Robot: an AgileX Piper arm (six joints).
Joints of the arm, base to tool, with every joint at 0 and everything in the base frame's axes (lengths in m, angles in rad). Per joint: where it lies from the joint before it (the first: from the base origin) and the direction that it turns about. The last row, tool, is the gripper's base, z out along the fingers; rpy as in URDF.
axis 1: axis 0 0 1 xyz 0 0 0.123
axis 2: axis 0 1 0 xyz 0 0 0
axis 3: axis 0 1 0 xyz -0.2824 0 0.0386
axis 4: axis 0.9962 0 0.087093 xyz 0.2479 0 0.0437
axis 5: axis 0 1 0 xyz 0 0 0
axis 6: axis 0.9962 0 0.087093 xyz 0.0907 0 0.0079
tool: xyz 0 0 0 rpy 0 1.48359 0
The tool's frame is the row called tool.
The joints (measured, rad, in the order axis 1, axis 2, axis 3, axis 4, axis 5, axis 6), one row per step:
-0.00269, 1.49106, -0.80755, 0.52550, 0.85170, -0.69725
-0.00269, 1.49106, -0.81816, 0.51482, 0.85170, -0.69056
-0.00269, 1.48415, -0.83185, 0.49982, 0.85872, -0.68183
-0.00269, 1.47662, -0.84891, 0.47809, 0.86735, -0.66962
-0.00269, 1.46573, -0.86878, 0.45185, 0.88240, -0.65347
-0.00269, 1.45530, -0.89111, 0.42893, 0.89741, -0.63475
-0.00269, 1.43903, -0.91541, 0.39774, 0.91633, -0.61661
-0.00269, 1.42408, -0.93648, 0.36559, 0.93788, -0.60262
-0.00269, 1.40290, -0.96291, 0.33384, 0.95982, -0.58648
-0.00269, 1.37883, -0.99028, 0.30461, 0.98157, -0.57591
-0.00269, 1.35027, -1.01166, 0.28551, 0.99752, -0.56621
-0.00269, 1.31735, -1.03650, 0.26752, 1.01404, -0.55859
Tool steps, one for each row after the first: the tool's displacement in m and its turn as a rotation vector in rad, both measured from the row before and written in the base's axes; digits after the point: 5 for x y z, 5 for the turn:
0.00196, -0.00064, 0.00221, -0.00766, -0.00809, -0.00013
0.00129, -0.00070, 0.00458, -0.00909, -0.01124, 0.00308
0.00156, -0.00109, 0.00541, -0.01394, -0.01258, 0.00372
0.00102, -0.00125, 0.00685, -0.01595, -0.01171, 0.00422
0.00139, -0.00110, 0.00752, -0.01304, -0.01295, -0.00068
0.00040, -0.00162, 0.00937, -0.02042, -0.01745, 0.00390
-0.00053, -0.00173, 0.00821, -0.02269, -0.01179, 0.00750
-0.00082, -0.00181, 0.01132, -0.02261, -0.02244, 0.00375
-0.00157, -0.00173, 0.01247, -0.02257, -0.02799, 0.00609
-0.00307, -0.00115, 0.01237, -0.01419, -0.03228, 0.00076
-0.00408, -0.00110, 0.01442, -0.01405, -0.04007, 0.00143

